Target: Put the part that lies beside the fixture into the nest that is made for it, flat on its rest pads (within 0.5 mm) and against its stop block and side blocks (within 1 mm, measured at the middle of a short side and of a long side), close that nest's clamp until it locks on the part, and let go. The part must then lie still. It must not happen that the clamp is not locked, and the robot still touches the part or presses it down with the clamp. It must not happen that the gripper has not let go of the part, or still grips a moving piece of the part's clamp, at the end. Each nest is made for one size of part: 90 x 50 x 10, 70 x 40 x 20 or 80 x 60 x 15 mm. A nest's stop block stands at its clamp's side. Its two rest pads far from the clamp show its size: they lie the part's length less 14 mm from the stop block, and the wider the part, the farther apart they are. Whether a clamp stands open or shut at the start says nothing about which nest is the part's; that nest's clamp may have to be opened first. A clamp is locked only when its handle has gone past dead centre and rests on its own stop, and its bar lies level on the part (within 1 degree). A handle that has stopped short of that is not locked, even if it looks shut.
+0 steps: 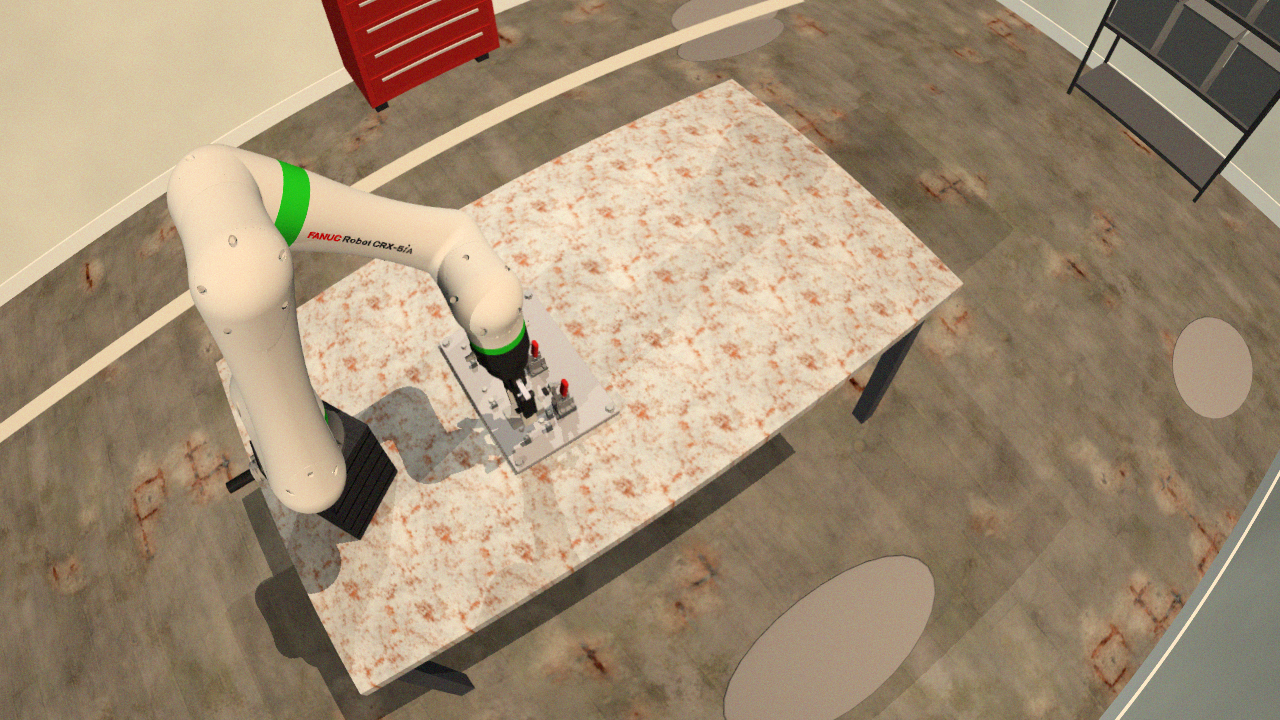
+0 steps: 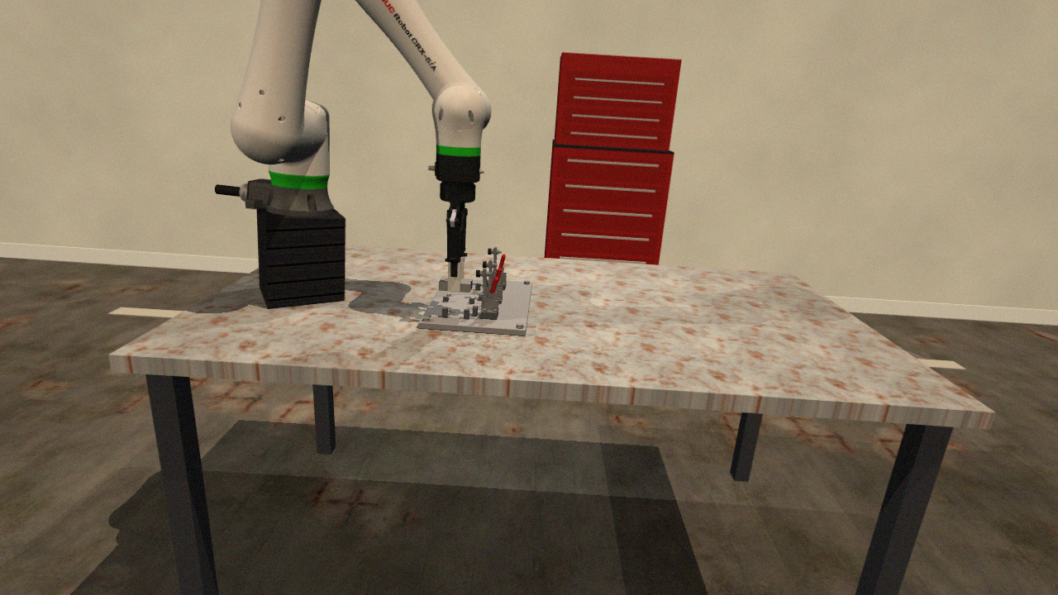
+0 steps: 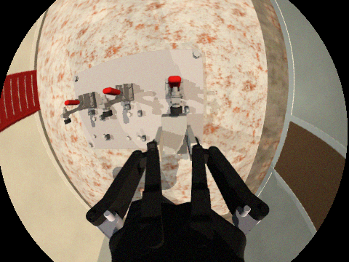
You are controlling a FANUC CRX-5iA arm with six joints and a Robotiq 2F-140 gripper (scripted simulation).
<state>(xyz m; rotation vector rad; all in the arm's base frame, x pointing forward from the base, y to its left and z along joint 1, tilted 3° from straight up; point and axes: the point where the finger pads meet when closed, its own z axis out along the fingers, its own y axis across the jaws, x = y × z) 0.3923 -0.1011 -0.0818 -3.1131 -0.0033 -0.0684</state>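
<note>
My hand is 110 mm to the right of the plate, 100 mm above it and 50 mm short of it. The rest, counted from my hand: grey block: 30 mm below.
</note>
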